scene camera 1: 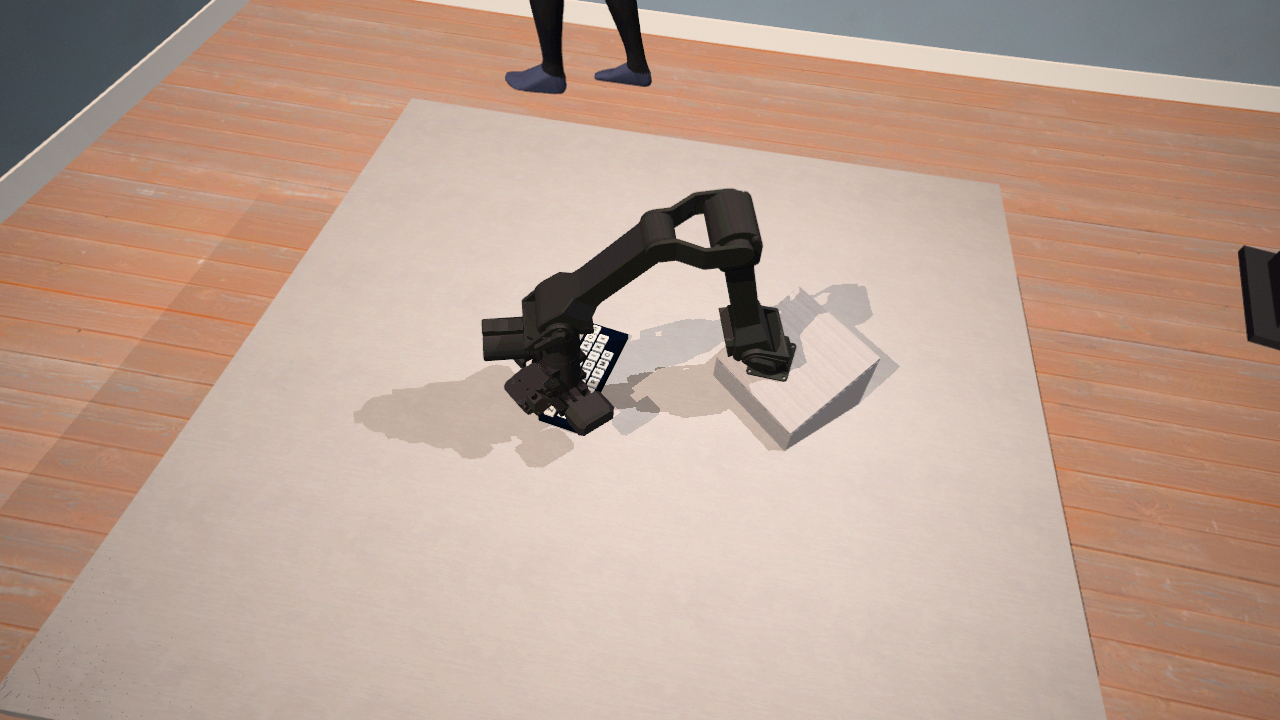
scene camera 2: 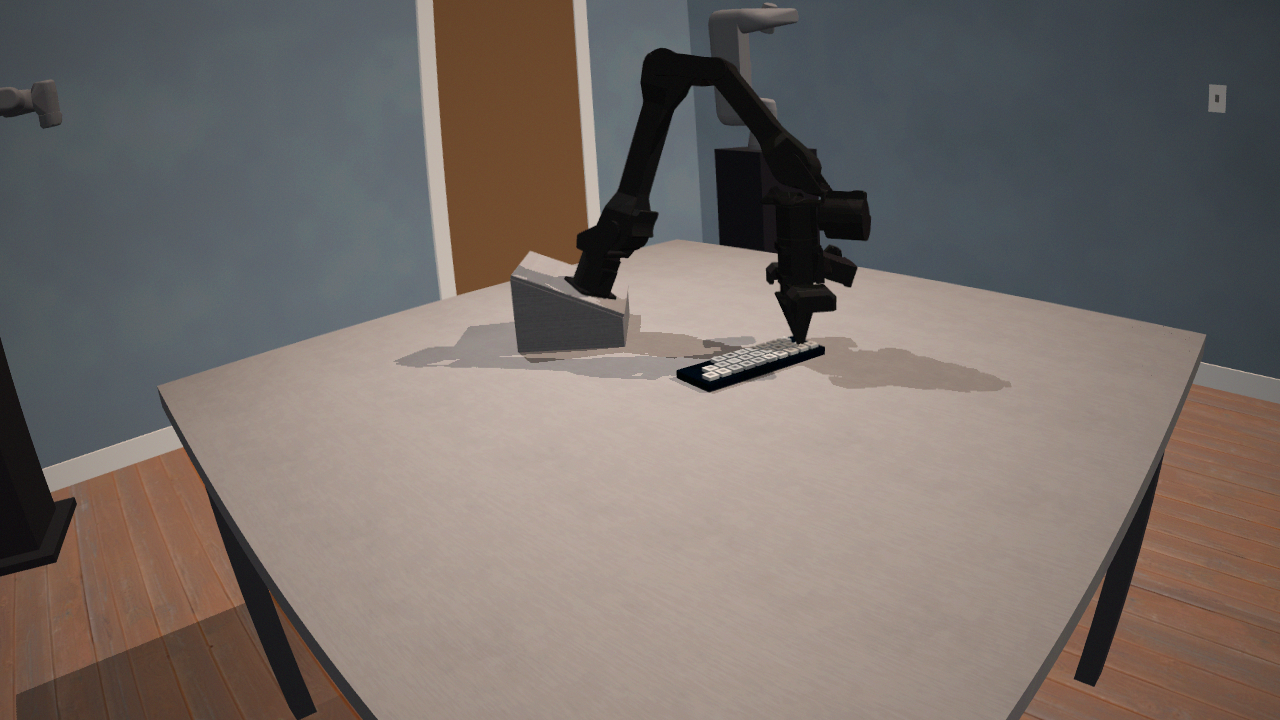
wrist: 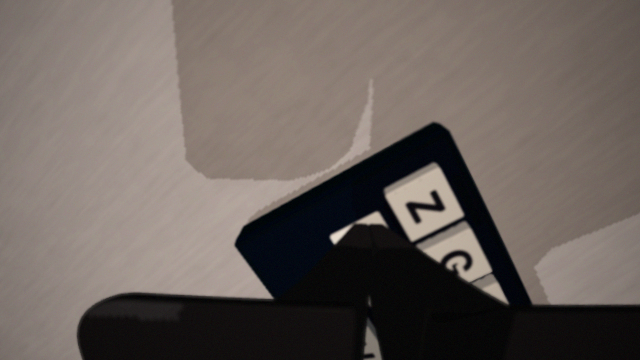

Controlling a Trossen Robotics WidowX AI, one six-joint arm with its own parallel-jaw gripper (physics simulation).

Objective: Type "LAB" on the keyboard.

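Frame: origin at the arm's base, x ahead, y left, z up, level; millimetres.
Where they show: gripper, fingertip midpoint: (scene camera 1: 562, 414) (scene camera 2: 800, 343) (wrist: 367, 238); arm's base at its link origin: (scene camera 1: 771, 359) (scene camera 2: 589, 289).
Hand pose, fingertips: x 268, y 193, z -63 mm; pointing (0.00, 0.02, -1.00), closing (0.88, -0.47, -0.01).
Observation:
Each offset is from my fingertips to the top centre of the thing. Level surfaces: height alone.
The dark blue keyboard (scene camera 1: 617, 339) (scene camera 2: 692, 377) (wrist: 300, 230) with white letter keys lies flat on the table, partly hidden under the arm in scene camera 1. My gripper (scene camera 2: 800, 340) (wrist: 367, 238) is shut and empty, pointing down with its tips at the L key (wrist: 361, 225) near the keyboard's far end. The tips look in contact with that key; its letter is covered, and how far it is pressed cannot be told. The Z key {4 mm left, 19 mm ahead, 5 mm up} (wrist: 425, 202) and G key {16 mm right, 20 mm ahead, 5 mm up} (wrist: 457, 257) show beside the fingers. The A and B keys cannot be made out in the wrist view.
The arm's base stands on a grey wedge block (scene camera 1: 805, 385) (scene camera 2: 568, 313) on the large table {11 mm down} (scene camera 1: 537, 573) (scene camera 2: 626, 501). A person's legs (scene camera 1: 548, 40) show beyond the table. Another pale robot arm (scene camera 2: 729, 71) stands on a dark pedestal behind the table.

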